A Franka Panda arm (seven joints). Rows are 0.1 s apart.
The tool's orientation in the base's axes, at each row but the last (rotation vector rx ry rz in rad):
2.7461, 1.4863, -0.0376
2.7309, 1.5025, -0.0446
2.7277, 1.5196, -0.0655
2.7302, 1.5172, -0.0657
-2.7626, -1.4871, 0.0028
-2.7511, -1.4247, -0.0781
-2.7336, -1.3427, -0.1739
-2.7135, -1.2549, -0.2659
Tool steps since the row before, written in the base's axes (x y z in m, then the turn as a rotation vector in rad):
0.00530, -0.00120, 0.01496, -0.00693, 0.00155, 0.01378
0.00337, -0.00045, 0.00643, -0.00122, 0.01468, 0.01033
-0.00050, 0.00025, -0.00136, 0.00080, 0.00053, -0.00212
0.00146, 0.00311, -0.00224, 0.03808, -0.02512, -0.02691
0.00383, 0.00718, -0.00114, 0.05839, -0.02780, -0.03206
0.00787, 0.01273, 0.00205, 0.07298, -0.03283, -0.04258
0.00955, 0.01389, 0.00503, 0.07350, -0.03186, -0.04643
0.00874, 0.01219, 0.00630, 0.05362, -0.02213, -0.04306
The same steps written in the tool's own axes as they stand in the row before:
0.00144, 0.00517, -0.01498, -0.00291, -0.00658, -0.01373
0.00119, 0.00314, -0.00645, 0.01136, -0.00881, -0.01082
0.00001, -0.00055, 0.00136, 0.00097, 0.00041, 0.00208
0.00351, -0.00039, 0.00209, -0.00001, 0.04574, 0.02670
0.00810, -0.00075, 0.00115, 0.00894, 0.06419, 0.03177
0.01504, -0.00094, -0.00107, 0.01257, 0.07917, 0.04233
0.01737, -0.00105, -0.00256, 0.01309, 0.07911, 0.04630
0.01595, -0.00148, -0.00282, 0.00837, 0.05748, 0.04295

